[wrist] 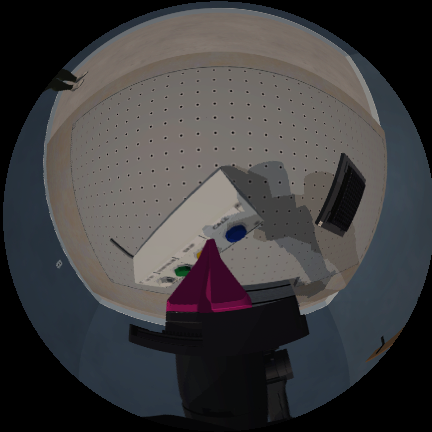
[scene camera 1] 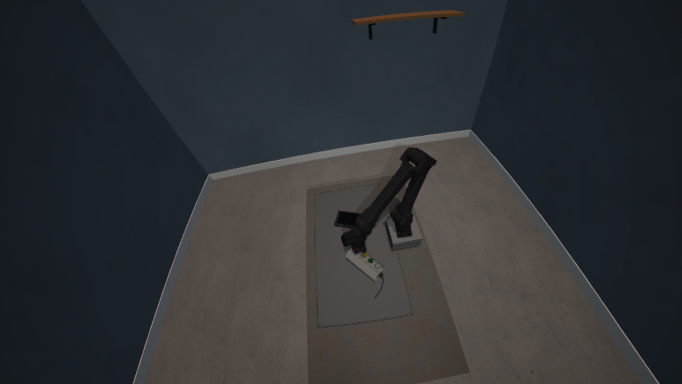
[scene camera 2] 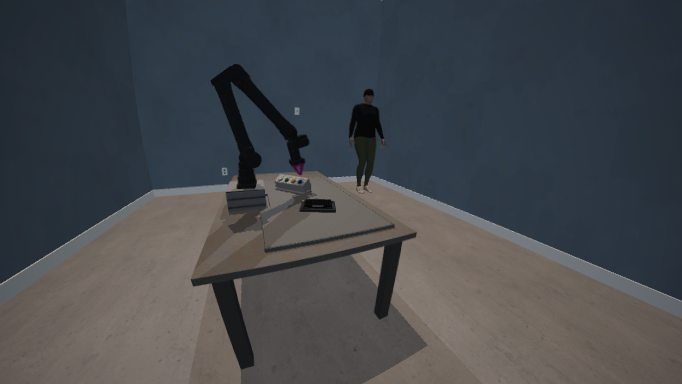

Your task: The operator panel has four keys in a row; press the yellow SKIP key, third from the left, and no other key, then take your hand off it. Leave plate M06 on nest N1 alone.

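Frame: origin at the arm's base, x up, y left, z back, level; millimetres.
Where they show: gripper, fingertip midpoint: (wrist: 211, 242) (scene camera 1: 355, 252) (scene camera 2: 300, 175); arm's base, origin of the base link: (scene camera 1: 402, 228) (scene camera 2: 247, 185).
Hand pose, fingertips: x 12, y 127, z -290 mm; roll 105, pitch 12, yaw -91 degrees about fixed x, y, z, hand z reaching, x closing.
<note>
Things, the pixels of their top centre, and the offset from my fingertips. "pt": a spot on its surface instead. Level surfaces: height alone.
- white operator panel, middle of its top: (wrist: 178, 262) (scene camera 1: 364, 259) (scene camera 2: 292, 176) dx -16, dy +41, dz +46 mm
- yellow SKIP key, middle of its top: (scene camera 1: 363, 254) (scene camera 2: 293, 179) dx -25, dy +8, dz +44 mm
- black plate-like block, middle of its top: (wrist: 350, 201) (scene camera 2: 318, 202) (scene camera 1: 347, 217) dx -74, dy -282, dz -39 mm
- perforated grey board, its level: dx -100 mm
- cable, surface spot: (wrist: 121, 248) pt dx -96, dy +206, dz +106 mm
The white operator panel (scene camera 1: 364, 266) (scene camera 2: 293, 186) (wrist: 185, 225) has a row of keys: a white one, a green one (scene camera 1: 370, 260) (scene camera 2: 286, 180) (wrist: 182, 271), the yellow SKIP key (scene camera 1: 363, 255) (scene camera 2: 293, 181) (wrist: 199, 254) and a blue one (scene camera 2: 300, 182) (wrist: 236, 233). My magenta-tipped gripper (scene camera 2: 300, 173) (wrist: 211, 242) is shut and empty. In scene camera 2 its tip is a little above the panel's blue-key end. In the wrist view the tip partly covers the yellow key; contact cannot be told. Plate M06 and nest N1 cannot be told apart by label; a black plate-like block (scene camera 1: 346, 218) (scene camera 2: 318, 205) (wrist: 346, 196) sits beyond the panel's blue-key end.
The arm's base stands on a grey layered block (scene camera 1: 405, 245) (scene camera 2: 246, 198). The panel stands on a perforated grey board (scene camera 1: 345, 300) (scene camera 2: 320, 230) (wrist: 200, 110) on the table. A cable (scene camera 1: 382, 287) (wrist: 121, 248) leaves the panel's white-key end. A person (scene camera 2: 366, 122) stands beyond the table.
</note>
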